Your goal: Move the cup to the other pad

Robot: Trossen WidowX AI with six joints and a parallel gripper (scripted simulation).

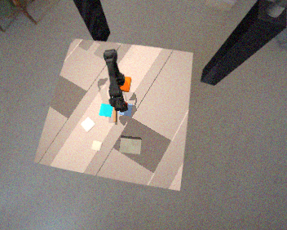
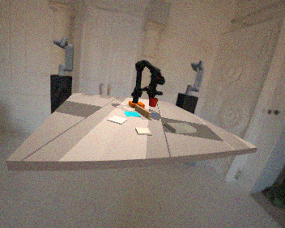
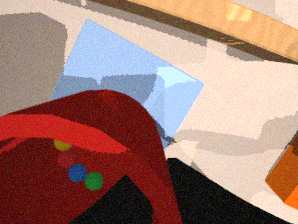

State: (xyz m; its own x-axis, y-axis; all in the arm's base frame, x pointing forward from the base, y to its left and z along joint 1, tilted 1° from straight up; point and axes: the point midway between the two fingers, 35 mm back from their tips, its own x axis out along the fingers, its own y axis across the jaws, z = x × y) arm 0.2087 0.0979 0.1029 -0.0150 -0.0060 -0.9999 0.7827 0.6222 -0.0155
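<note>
Now: gripper tip 20 mm short of the red cup and 20 mm to the right of it. Also, from my gripper tip: wooden bar (50 mm ahead, 70 mm to the right, 90 mm below); light blue pad (20 mm ahead, 20 mm to the left, 120 mm below); cyan pad (80 mm ahead, 150 mm to the right, 120 mm below).
</note>
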